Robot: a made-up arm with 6 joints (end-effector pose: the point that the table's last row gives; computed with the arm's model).
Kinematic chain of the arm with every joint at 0, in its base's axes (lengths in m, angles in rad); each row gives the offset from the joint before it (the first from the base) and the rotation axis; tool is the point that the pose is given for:
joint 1: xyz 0 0 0.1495 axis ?
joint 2: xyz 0 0 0 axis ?
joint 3: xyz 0 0 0.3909 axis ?
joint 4: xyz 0 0 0 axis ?
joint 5: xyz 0.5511 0 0 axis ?
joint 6: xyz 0 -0.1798 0 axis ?
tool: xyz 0 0 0
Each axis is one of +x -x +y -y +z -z.
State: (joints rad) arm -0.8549 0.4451 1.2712 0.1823 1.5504 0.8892
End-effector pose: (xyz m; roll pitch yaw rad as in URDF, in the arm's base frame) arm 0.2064 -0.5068 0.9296 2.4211 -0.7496 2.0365
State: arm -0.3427 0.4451 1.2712 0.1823 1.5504 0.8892
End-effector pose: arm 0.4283 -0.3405 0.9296 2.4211 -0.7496 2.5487
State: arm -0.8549 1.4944 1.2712 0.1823 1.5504 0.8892
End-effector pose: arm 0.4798 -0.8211 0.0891 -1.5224 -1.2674 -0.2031
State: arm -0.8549 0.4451 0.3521 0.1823 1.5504 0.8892
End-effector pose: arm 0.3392 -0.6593 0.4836 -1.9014 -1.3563 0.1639
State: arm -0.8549 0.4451 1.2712 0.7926 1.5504 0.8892
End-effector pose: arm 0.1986 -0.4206 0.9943 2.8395 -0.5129 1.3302
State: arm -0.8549 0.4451 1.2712 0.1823 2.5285 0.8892
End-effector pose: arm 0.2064 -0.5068 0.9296 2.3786 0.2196 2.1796
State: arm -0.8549 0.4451 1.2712 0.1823 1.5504 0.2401
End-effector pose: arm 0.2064 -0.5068 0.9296 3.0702 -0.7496 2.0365
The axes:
joint 1: +z
joint 2: +y
joint 3: -y
joint 4: -x
joint 5: -y
joint 6: -x

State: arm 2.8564 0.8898 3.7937 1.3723 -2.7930 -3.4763
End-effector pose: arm 0.2723 -0.0429 0.3540 -1.5030 0.1565 2.5105
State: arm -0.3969 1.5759 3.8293 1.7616 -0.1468 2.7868
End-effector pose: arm -0.0733 0.0677 0.4638 -1.5742 -0.8482 2.9636
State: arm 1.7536 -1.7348 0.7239 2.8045 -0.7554 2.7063
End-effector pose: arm -0.0122 -0.8674 0.3873 -2.4466 0.0425 -1.1590
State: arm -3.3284 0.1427 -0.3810 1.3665 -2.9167 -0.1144
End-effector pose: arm -0.6033 0.1512 0.4133 -1.7783 -0.4649 0.0600
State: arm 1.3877 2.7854 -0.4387 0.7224 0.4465 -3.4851
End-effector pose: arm 0.0557 -0.4402 -0.2899 -0.4046 0.2511 -2.0531
